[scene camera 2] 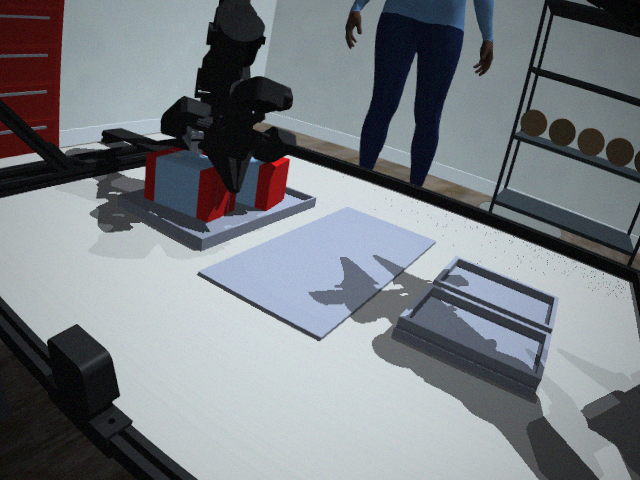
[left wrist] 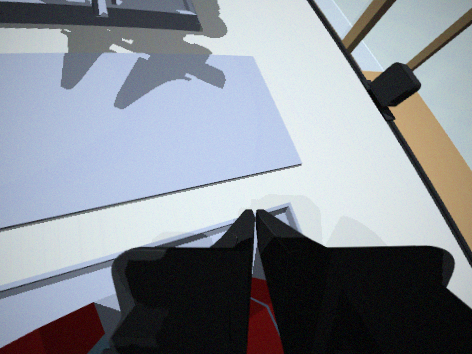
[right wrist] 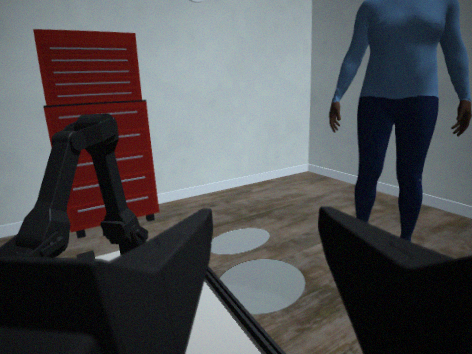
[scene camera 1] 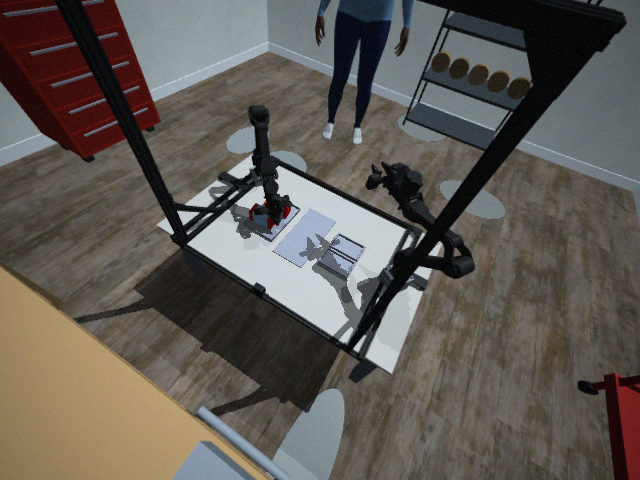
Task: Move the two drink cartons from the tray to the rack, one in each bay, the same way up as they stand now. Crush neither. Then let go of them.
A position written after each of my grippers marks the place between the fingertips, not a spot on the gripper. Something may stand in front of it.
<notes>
In view: my left gripper (scene camera 2: 234,192), my right gripper (scene camera 1: 376,163), a flat grey mat (scene camera 2: 314,277) and a grey tray (scene camera 2: 199,234).
My left gripper is seen too in the left wrist view (left wrist: 253,216). My right gripper shows as well in the right wrist view (right wrist: 265,218). The flat grey mat shows as well in the left wrist view (left wrist: 92,130) and in scene camera 1 (scene camera 1: 298,245).
</notes>
